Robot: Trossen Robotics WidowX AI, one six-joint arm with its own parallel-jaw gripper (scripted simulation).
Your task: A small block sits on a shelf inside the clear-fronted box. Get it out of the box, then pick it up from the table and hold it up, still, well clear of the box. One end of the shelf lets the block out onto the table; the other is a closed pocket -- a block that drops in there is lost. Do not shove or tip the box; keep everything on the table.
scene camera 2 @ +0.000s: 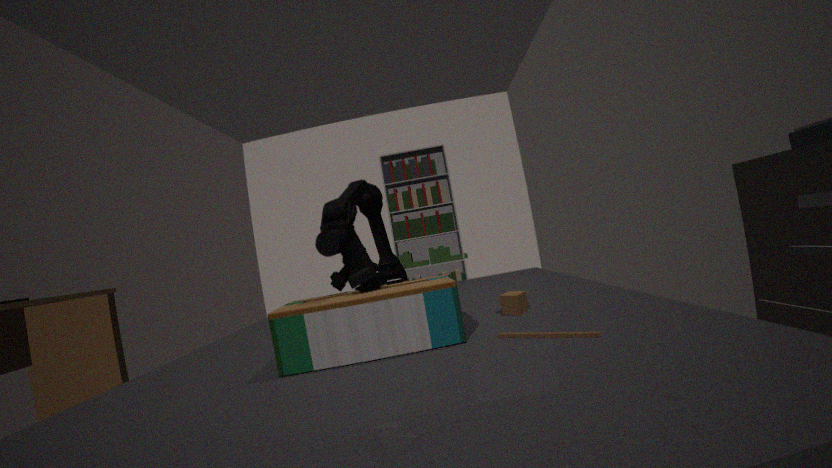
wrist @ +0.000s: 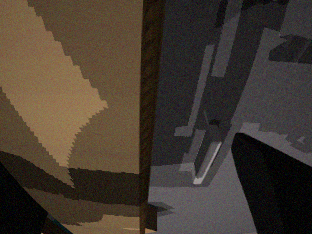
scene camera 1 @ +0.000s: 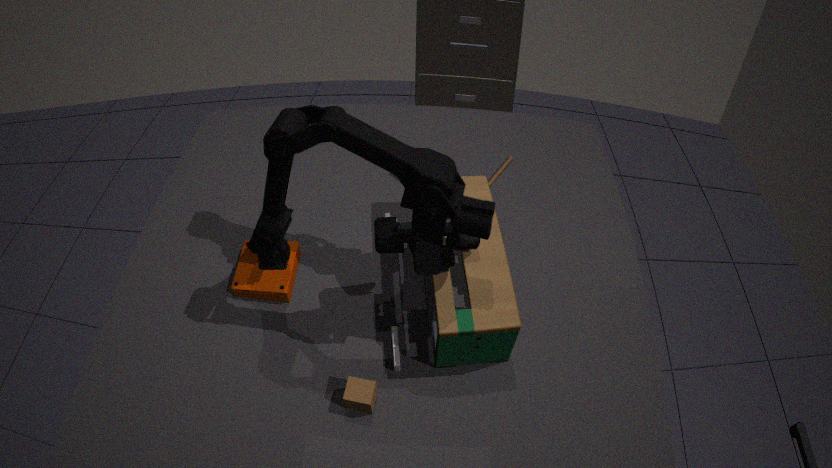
Scene:
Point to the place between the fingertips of my gripper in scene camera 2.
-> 382, 303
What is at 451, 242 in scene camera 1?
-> My gripper.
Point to a box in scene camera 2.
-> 335, 330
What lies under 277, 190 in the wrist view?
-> My gripper.

